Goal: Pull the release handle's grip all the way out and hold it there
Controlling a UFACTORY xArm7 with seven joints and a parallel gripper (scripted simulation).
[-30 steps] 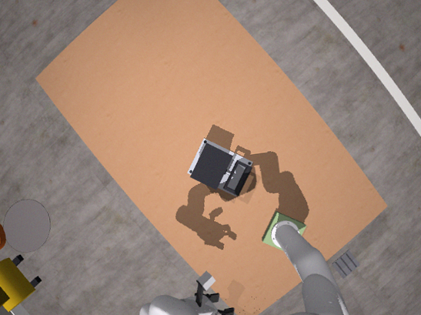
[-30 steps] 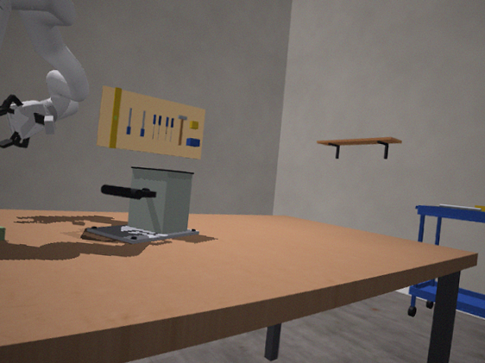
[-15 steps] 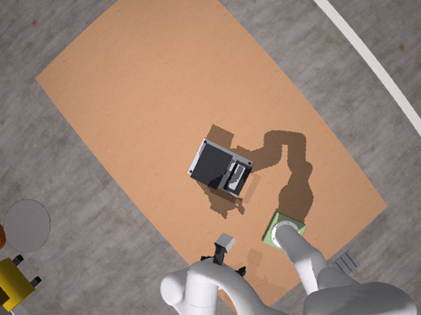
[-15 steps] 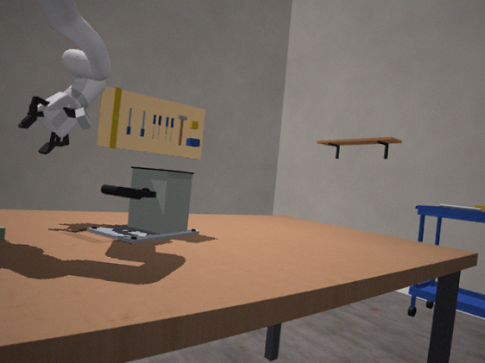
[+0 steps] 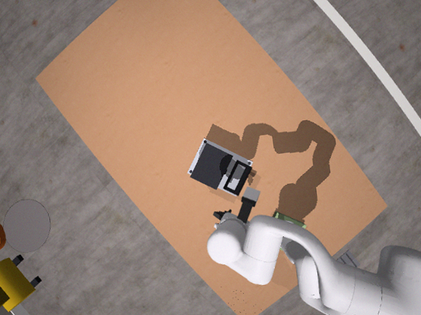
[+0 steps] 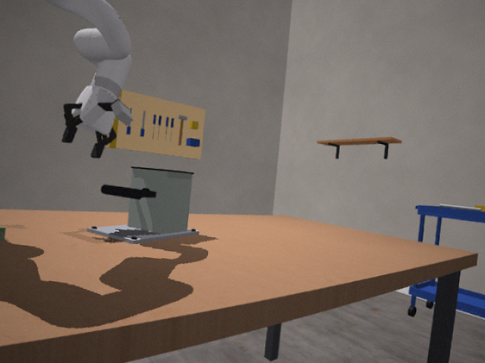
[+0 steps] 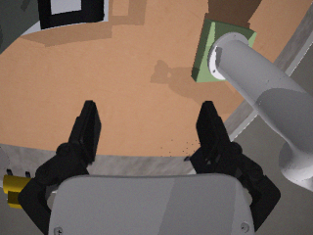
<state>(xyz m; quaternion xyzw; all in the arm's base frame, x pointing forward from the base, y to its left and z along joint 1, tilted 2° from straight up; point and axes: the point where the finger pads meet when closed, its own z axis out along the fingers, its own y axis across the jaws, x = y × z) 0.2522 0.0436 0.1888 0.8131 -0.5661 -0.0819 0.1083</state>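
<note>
Now: the pale baseplate 16 cm ahead of my hand, 8 cm to the right of it and 20 cm below it.
</note>
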